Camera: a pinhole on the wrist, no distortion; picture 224 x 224 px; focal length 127.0 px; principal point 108.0 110.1 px. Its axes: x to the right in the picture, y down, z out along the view. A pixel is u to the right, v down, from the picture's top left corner.
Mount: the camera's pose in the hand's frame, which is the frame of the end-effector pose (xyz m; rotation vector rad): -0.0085 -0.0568 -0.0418 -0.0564 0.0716 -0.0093
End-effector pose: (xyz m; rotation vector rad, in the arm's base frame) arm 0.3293 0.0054 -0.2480 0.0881 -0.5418 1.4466
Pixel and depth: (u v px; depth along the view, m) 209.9 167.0 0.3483
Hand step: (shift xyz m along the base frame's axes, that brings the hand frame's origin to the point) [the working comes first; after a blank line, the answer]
In the camera's frame: 0.2795 0.1560 0.3483

-0.1845 0.1837 0.3312
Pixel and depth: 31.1 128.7 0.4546
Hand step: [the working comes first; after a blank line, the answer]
In the camera's frame: -0.2753 0.0666 0.4546

-0.1704 -0.3840 0.2638
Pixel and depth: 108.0 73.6 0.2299
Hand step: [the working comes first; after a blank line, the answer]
In the camera's frame: 0.0000 -0.0661 0.2299

0.0482 -0.0808 0.1993
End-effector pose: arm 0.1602 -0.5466 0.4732 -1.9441 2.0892 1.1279
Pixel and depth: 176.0 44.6 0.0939
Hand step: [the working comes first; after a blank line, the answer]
In the camera's frame: 0.0503 -0.0484 0.0939

0.0587 -0.0051 -0.1073
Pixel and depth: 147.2 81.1 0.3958
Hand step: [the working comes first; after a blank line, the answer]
In the camera's frame: 0.1222 -0.0904 0.3958

-0.0604 0.0817 -0.3836
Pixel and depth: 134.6 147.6 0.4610
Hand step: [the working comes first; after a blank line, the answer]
In the camera's frame: 0.0966 0.1361 0.4610

-0.2834 0.1107 -0.3086
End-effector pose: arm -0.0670 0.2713 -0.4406 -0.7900 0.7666 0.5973
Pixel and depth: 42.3 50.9 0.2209
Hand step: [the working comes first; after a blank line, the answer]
In the camera's frame: -0.1143 -0.1030 0.2209

0.1138 0.0503 0.2330
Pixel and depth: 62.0 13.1 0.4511
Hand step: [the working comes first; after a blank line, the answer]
In the camera's frame: -0.1634 -0.3445 0.4511

0.3497 0.1110 0.4663
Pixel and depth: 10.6 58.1 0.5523
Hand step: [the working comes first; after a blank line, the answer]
In the camera's frame: -0.4236 -0.2261 0.5523

0.1534 0.2262 0.6667
